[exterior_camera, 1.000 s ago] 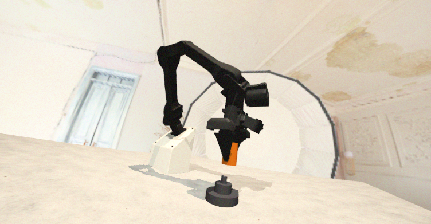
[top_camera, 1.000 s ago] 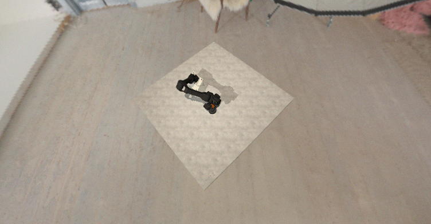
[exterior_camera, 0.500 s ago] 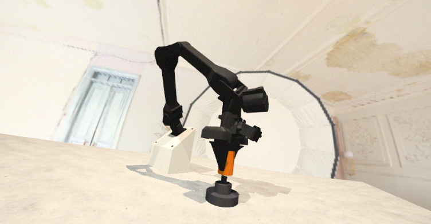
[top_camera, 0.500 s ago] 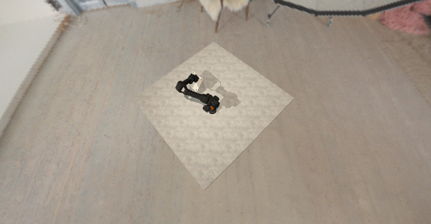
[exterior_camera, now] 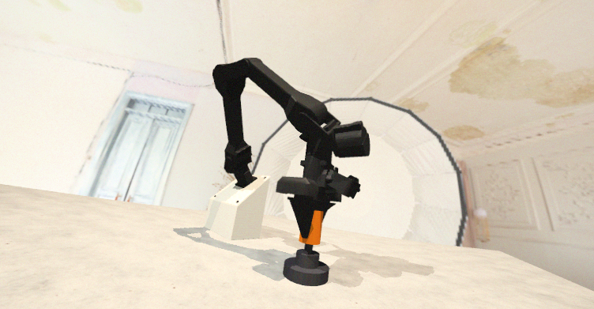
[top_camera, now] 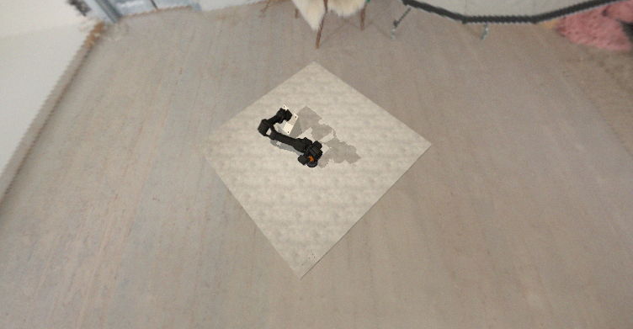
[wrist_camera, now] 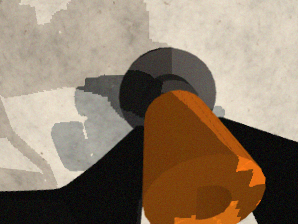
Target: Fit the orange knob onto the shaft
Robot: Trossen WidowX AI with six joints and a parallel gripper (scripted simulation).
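Right now my gripper tip is 2 cm below the orange knob. Round my gripper tip: dark round pedestal: 4 cm below.
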